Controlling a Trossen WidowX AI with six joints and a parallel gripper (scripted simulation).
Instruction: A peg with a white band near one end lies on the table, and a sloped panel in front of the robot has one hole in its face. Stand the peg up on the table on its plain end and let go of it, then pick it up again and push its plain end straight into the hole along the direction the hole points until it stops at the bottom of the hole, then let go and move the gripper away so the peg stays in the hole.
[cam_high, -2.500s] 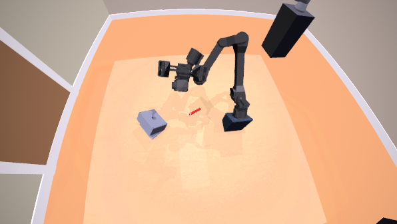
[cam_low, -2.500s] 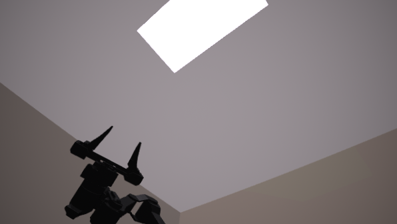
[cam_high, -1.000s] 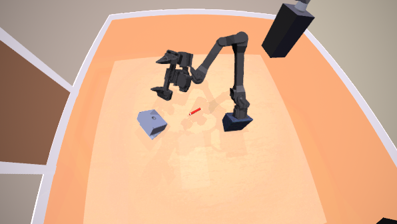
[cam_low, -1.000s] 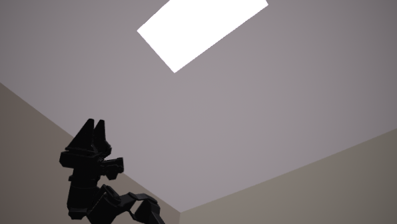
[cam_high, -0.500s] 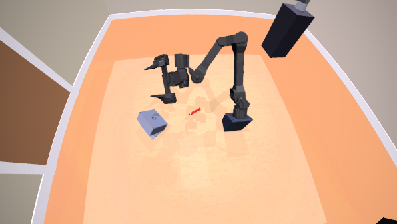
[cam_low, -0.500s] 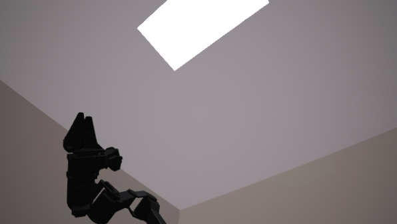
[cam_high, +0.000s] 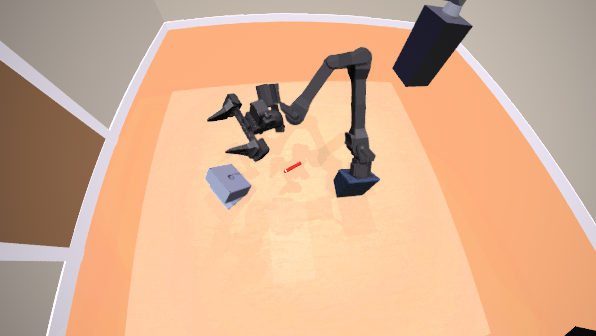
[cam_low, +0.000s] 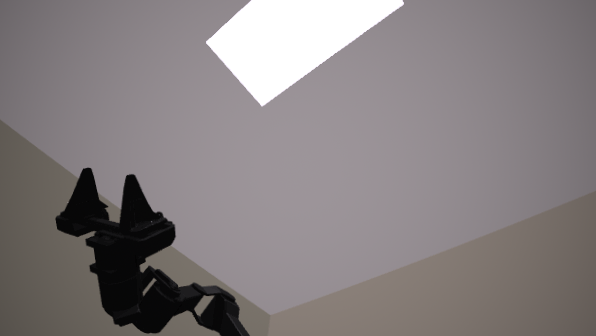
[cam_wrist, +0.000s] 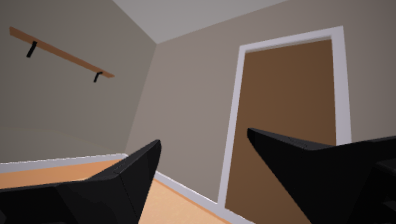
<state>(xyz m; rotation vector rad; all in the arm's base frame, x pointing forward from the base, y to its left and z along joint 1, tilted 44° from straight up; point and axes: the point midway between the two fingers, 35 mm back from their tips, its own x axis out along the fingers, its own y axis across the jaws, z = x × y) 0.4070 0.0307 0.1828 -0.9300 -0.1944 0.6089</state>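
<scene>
My gripper tip is 340 mm above the red peg, 190 mm past it and 40 mm to the left of it. From my gripper tip the other things lie so: grey-blue sloped panel: 290 mm below, 50 mm ahead, 10 mm to the right.
</scene>
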